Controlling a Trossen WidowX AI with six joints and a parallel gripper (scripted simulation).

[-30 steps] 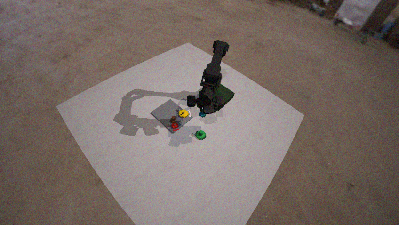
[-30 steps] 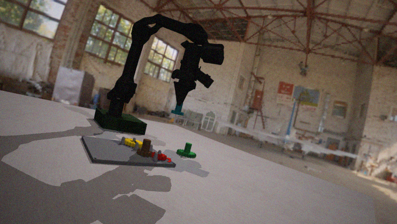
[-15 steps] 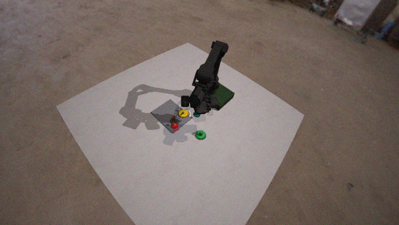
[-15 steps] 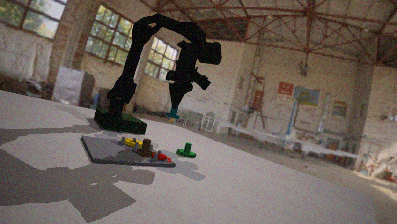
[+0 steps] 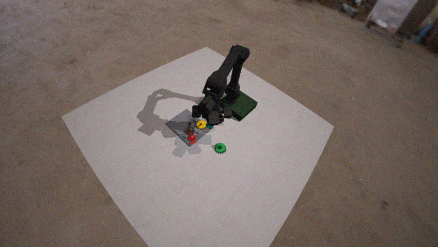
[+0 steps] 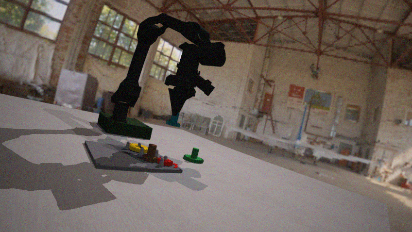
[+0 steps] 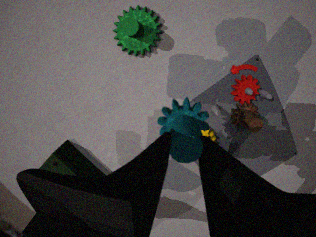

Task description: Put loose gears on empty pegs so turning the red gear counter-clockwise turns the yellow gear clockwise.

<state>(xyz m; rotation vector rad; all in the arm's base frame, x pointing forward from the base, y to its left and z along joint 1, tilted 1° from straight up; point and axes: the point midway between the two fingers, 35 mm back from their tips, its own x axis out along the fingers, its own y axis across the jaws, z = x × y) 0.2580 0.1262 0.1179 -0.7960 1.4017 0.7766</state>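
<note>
Right now my gripper tip is 7 cm short of the brown gear, 7 cm to the left of it and 10 cm above it. Round my gripper tip: teal gear 1 cm below; then yellow gear 1 cm behind, 8 cm to the right, 11 cm below; then red gear 9 cm ahead, 3 cm to the right, 11 cm below.
</note>
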